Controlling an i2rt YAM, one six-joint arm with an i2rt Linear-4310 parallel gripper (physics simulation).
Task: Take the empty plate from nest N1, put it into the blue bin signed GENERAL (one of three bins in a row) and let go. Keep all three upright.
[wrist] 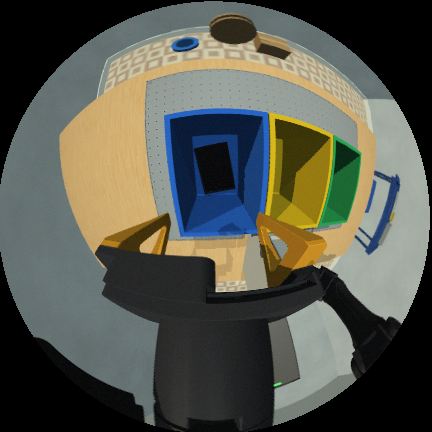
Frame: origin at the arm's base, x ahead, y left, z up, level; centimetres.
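Where they show: gripper, fingertip midpoint: (pixel 213 217).
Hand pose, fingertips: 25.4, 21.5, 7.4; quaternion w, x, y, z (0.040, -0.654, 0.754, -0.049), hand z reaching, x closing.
Observation:
Each offset is from my fingertips to the top centre of the thing, as dx, dy, dz. Level surfaces: height alone.
The black plate @(+2.5, -0.9, -20.7) (pixel 215 168) lies on the floor of the blue bin @(+3.2, -1.3, -4.4) (pixel 267 175), slightly turned, with its flat face up. The blue bin stands upright at the left end of the row. The yellow bin @(+2.0, -14.5, -4.4) (pixel 307 175) and the green bin @(+0.8, -27.6, -4.4) (pixel 346 187) stand upright to its right. My gripper (pixel 213 217) is open and empty, its fingertips wide apart over the near side of the blue bin, clear of the plate. The GENERAL sign and nest N1 cannot be made out in this view.
A grey perforated board @(dz -22.3) (pixel 210 90) lies under and behind the bins on the wooden table @(dz -23.6) (pixel 100 150). Beyond it, on a patterned strip, are a blue ring-shaped dish (pixel 174 46), a round brown object (pixel 233 31) and a brown box (pixel 272 46). A blue cart (pixel 384 215) stands at the right.

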